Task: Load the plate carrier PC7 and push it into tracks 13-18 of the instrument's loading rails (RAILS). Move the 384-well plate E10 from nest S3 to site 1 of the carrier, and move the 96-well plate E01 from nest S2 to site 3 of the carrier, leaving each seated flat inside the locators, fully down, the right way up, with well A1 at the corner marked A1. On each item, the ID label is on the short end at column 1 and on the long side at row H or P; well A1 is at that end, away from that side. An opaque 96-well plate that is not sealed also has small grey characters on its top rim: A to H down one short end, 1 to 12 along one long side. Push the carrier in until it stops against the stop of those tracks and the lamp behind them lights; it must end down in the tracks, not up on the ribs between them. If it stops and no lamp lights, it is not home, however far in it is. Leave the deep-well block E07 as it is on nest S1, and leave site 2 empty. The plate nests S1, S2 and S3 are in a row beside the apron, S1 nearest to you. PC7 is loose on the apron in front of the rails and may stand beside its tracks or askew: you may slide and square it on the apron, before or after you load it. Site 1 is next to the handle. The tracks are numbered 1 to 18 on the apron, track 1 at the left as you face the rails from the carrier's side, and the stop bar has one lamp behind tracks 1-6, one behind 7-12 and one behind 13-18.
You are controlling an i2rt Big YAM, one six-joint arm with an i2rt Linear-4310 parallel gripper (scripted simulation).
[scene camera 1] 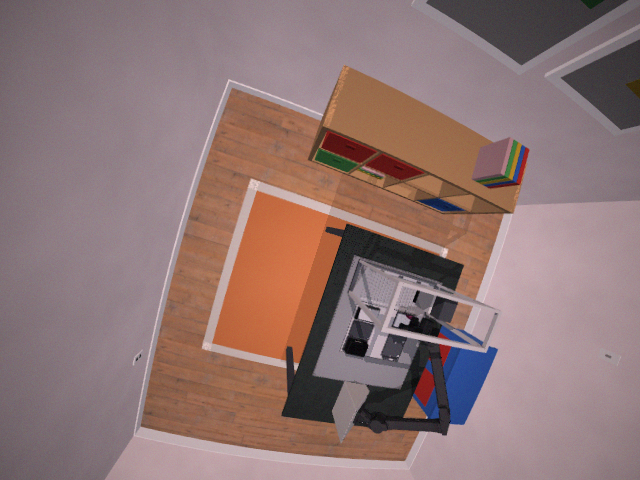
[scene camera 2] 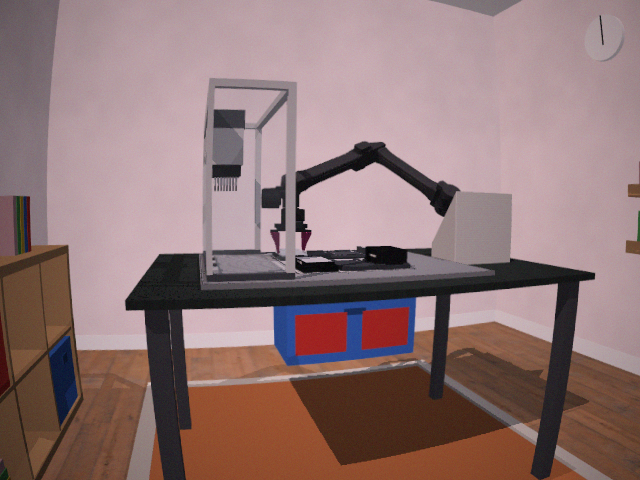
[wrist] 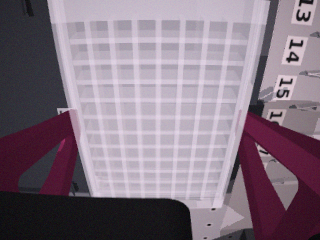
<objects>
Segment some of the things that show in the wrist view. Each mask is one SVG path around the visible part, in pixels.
My gripper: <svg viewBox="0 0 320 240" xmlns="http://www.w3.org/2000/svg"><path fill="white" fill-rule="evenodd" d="M248 111L238 154L255 240L320 240L320 140L282 127ZM255 142L292 172L298 180L298 191L287 210L284 208L267 176ZM0 138L0 240L193 240L190 210L184 203L178 200L168 198L63 196L69 195L78 153L69 110L35 126ZM60 143L49 175L39 193L19 193L18 181L20 176Z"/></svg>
A white 96-well plate E01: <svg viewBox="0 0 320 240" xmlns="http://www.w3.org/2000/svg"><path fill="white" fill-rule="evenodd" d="M47 0L64 92L90 195L93 197L168 198L183 202L189 209L221 208L250 104L270 1Z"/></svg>
</objects>
